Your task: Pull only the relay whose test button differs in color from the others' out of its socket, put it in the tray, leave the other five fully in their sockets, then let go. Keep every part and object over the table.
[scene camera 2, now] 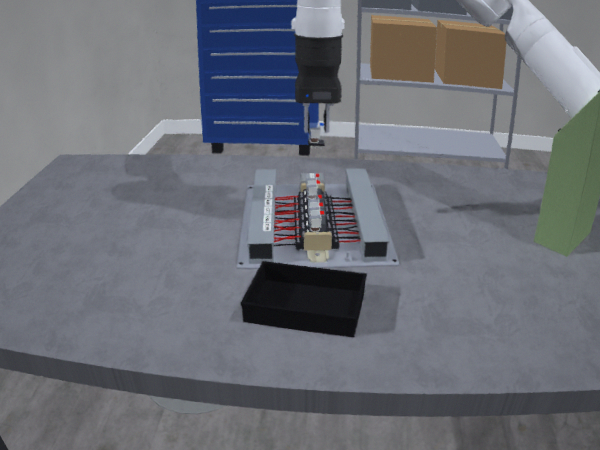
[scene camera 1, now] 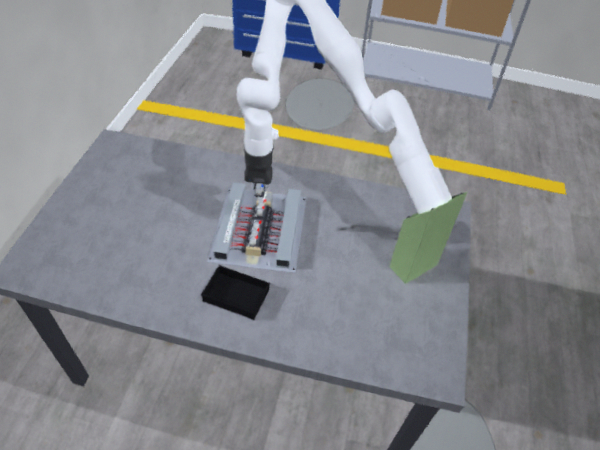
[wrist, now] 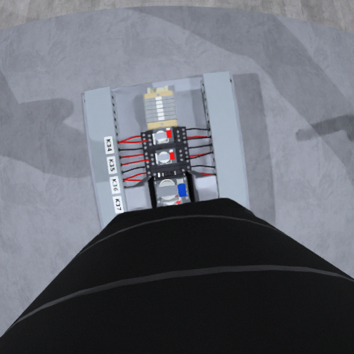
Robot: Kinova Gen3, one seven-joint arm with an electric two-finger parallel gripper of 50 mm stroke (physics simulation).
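Frame: origin at the arm's base, x up, y ahead, z left, level; metres.
Seen in the pictures: gripper, between the fingertips: (scene camera 2: 316, 130) (scene camera 1: 260, 188); arm's base, origin of its link: (scene camera 2: 591, 104) (scene camera 1: 434, 206).
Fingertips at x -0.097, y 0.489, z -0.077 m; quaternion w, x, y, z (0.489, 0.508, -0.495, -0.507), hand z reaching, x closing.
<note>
Pixels of each thing's middle, then the offset from my fingertips to it. "*": a spot on its surface instead.
- relay with the blue test button, middle of its body: (scene camera 2: 316, 135) (scene camera 1: 259, 190) dx -0.008, dy +0.000, dz +0.003 m
- socket row, middle of its body: (scene camera 2: 314, 216) (scene camera 1: 258, 228) dx -0.161, dy +0.002, dz +0.018 m
- black tray, a spot on its surface: (scene camera 2: 300, 320) (scene camera 1: 229, 307) * dx -0.163, dy +0.029, dz +0.319 m
- tan end block, middle of its body: (scene camera 2: 317, 241) (scene camera 1: 253, 251) dx -0.155, dy +0.000, dz +0.115 m
The relay with the blue test button (scene camera 1: 260, 189) (scene camera 2: 314, 134) (wrist: 167, 189) is between the fingers of my gripper (scene camera 1: 259, 190) (scene camera 2: 316, 131) (wrist: 170, 186), which is shut on it. It hangs upright in the air, clear above the socket row (scene camera 2: 301, 215) (wrist: 146, 145). Five relays with red buttons stand in the row; the front ones (scene camera 2: 315, 210) show in the second scene view, and two more (wrist: 161, 136) (wrist: 164, 157) in the wrist view. A gap in the row shows between the second and third from the back. The black tray (scene camera 1: 227, 307) (scene camera 2: 300, 320) stands in front of the panel, with no part inside.
Grey wire ducts (scene camera 1: 292, 227) (scene camera 2: 367, 215) (wrist: 220, 130) (scene camera 2: 261, 215) run along both sides of the panel, with red and black wires to the sockets. A tan end block (scene camera 2: 318, 241) closes the row's front. A green board (scene camera 1: 427, 240) (scene camera 2: 567, 195) stands at the right by another white arm.
</note>
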